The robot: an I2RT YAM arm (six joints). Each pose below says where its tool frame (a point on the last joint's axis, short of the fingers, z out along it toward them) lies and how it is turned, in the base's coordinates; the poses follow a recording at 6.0 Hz.
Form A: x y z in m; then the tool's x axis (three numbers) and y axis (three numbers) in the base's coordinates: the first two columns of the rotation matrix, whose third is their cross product.
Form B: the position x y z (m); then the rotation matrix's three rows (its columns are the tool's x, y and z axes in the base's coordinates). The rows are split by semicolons. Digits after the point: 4 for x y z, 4 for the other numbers.
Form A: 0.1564 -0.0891 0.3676 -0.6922 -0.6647 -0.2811 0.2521 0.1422 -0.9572
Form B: 0.1564 -0.0891 0.3676; -0.6922 0.2521 0.6762; -0.6647 0.1422 -0.7334; -0.2811 -0.9572 0.0691
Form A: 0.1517 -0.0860 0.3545 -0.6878 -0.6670 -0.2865 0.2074 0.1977 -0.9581
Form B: 0.1517 -0.0860 0.3545; -0.6878 0.2074 0.6957; -0.6670 0.1977 -0.7184; -0.2865 -0.9581 0.0024
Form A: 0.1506 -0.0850 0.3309 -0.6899 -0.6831 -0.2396 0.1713 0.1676 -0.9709
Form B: 0.1506 -0.0850 0.3309; -0.6899 0.1713 0.7034; -0.6831 0.1676 -0.7109; -0.2396 -0.9709 0.0014
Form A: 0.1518 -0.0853 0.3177 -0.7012 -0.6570 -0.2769 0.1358 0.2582 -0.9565
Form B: 0.1518 -0.0853 0.3177; -0.7012 0.1358 0.6999; -0.6570 0.2582 -0.7083; -0.2769 -0.9565 -0.0918
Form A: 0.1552 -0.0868 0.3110 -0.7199 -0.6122 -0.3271 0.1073 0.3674 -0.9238
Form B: 0.1552 -0.0868 0.3110; -0.7199 0.1073 0.6857; -0.6122 0.3674 -0.7001; -0.3271 -0.9238 -0.1988
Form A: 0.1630 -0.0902 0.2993 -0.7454 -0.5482 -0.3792 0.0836 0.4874 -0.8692
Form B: 0.1630 -0.0902 0.2993; -0.7454 0.0836 0.6613; -0.5482 0.4874 -0.6796; -0.3792 -0.8692 -0.3175
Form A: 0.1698 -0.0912 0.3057 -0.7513 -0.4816 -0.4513 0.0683 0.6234 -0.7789
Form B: 0.1698 -0.0912 0.3057; -0.7513 0.0683 0.6565; -0.4816 0.6234 -0.6160; -0.4513 -0.7789 -0.4355
